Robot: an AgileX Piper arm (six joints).
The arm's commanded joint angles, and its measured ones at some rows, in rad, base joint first. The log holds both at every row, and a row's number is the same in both.
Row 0, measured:
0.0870, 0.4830, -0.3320, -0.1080, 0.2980, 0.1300
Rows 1 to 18, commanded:
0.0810, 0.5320, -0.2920, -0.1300, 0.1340, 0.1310
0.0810, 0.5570, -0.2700, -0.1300, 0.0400, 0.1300
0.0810, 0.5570, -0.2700, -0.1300, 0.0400, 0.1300
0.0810, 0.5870, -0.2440, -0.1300, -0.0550, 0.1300
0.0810, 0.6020, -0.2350, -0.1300, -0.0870, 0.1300
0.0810, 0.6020, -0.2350, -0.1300, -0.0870, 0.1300
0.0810, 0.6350, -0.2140, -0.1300, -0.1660, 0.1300
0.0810, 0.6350, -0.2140, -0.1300, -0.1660, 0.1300
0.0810, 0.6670, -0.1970, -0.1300, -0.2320, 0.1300
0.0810, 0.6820, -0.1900, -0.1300, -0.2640, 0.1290
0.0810, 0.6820, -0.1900, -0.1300, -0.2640, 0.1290
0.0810, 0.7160, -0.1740, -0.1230, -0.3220, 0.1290
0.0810, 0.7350, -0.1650, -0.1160, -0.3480, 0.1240
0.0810, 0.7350, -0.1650, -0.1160, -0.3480, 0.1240
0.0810, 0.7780, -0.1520, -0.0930, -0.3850, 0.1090
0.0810, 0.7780, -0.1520, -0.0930, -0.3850, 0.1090
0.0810, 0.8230, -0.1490, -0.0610, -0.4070, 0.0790
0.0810, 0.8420, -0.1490, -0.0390, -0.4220, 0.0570
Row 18, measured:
0.0870, 0.7950, -0.1530, -0.0850, -0.3620, 0.1070
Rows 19 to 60, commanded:
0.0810, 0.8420, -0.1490, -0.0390, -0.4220, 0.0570
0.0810, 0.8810, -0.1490, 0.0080, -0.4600, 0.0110
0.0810, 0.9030, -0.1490, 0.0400, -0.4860, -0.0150
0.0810, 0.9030, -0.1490, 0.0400, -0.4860, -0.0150
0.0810, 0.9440, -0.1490, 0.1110, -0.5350, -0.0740
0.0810, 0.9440, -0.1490, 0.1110, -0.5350, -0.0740
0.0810, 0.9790, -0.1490, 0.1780, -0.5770, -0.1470
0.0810, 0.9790, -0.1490, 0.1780, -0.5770, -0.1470
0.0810, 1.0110, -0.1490, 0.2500, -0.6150, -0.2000
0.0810, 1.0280, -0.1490, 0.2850, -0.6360, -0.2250
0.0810, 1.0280, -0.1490, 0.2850, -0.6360, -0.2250
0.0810, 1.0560, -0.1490, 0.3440, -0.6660, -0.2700
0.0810, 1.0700, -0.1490, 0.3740, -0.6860, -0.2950
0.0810, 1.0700, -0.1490, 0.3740, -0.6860, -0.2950
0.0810, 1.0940, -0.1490, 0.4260, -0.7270, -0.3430
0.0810, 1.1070, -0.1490, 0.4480, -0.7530, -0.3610
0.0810, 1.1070, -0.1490, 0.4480, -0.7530, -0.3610
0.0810, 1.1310, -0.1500, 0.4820, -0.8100, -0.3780
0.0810, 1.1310, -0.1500, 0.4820, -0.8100, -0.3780
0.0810, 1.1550, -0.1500, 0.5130, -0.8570, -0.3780
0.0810, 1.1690, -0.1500, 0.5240, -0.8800, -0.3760
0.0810, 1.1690, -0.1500, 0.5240, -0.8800, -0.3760
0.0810, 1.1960, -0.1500, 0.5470, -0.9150, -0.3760
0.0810, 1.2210, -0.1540, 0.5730, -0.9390, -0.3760
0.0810, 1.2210, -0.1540, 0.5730, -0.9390, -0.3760
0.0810, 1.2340, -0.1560, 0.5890, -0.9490, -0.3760
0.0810, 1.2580, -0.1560, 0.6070, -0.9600, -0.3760
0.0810, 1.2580, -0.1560, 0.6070, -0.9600, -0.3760
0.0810, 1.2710, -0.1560, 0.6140, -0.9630, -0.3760
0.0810, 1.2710, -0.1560, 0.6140, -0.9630, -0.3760
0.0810, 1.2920, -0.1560, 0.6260, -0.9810, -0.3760
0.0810, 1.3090, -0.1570, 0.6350, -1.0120, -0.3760
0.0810, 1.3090, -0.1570, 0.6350, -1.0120, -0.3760
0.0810, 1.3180, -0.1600, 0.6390, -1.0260, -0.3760
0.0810, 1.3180, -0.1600, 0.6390, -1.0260, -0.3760
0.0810, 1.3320, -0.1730, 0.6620, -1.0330, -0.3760
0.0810, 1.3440, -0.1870, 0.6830, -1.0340, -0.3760
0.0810, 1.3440, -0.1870, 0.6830, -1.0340, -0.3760
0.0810, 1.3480, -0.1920, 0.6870, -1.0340, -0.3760
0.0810, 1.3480, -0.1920, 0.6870, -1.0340, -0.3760
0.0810, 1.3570, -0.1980, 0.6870, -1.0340, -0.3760
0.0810, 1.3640, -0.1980, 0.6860, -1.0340, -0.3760
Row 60, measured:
0.0870, 1.3560, -0.1880, 0.6790, -1.0150, -0.3680
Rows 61 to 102, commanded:
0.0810, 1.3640, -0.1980, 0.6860, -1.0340, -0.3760
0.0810, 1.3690, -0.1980, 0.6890, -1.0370, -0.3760
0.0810, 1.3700, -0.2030, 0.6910, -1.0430, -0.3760
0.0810, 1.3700, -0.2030, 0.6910, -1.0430, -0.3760
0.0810, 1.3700, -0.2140, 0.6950, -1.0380, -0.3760
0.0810, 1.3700, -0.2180, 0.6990, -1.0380, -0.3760
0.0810, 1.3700, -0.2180, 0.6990, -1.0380, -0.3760
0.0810, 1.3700, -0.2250, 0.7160, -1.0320, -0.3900
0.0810, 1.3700, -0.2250, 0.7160, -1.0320, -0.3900
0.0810, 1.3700, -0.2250, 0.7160, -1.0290, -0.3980
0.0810, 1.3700, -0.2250, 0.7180, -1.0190, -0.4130
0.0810, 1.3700, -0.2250, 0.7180, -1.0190, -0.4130
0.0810, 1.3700, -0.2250, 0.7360, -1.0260, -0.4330
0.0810, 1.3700, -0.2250, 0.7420, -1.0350, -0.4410
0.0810, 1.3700, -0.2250, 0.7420, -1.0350, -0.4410
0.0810, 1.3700, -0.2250, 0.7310, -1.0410, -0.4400
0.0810, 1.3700, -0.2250, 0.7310, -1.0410, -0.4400
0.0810, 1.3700, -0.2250, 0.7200, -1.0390, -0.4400
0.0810, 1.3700, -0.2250, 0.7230, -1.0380, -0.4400
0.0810, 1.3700, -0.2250, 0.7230, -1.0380, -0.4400
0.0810, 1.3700, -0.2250, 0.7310, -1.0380, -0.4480
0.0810, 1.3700, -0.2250, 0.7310, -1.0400, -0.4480
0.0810, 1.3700, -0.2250, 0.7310, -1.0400, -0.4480
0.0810, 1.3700, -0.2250, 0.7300, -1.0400, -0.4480
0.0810, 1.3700, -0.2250, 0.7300, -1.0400, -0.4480
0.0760, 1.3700, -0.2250, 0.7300, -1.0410, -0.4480
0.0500, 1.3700, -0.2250, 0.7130, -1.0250, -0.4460
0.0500, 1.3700, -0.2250, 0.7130, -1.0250, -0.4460
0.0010, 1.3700, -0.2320, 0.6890, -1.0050, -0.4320
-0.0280, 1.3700, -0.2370, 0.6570, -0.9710, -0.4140
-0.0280, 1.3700, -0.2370, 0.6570, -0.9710, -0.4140
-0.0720, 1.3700, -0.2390, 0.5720, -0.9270, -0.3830
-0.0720, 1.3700, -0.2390, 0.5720, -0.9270, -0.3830
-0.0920, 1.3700, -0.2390, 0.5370, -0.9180, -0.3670
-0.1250, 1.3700, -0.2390, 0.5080, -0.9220, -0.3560
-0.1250, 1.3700, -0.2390, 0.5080, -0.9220, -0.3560
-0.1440, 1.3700, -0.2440, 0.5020, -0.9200, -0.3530
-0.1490, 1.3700, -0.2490, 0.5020, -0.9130, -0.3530
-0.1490, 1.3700, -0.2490, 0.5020, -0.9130, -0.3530
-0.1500, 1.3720, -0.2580, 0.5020, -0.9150, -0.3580
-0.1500, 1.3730, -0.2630, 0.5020, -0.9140, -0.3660
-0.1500, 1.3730, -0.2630, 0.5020, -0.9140, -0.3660
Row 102, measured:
-0.1410, 1.3710, -0.2430, 0.5210, -0.9160, -0.3590
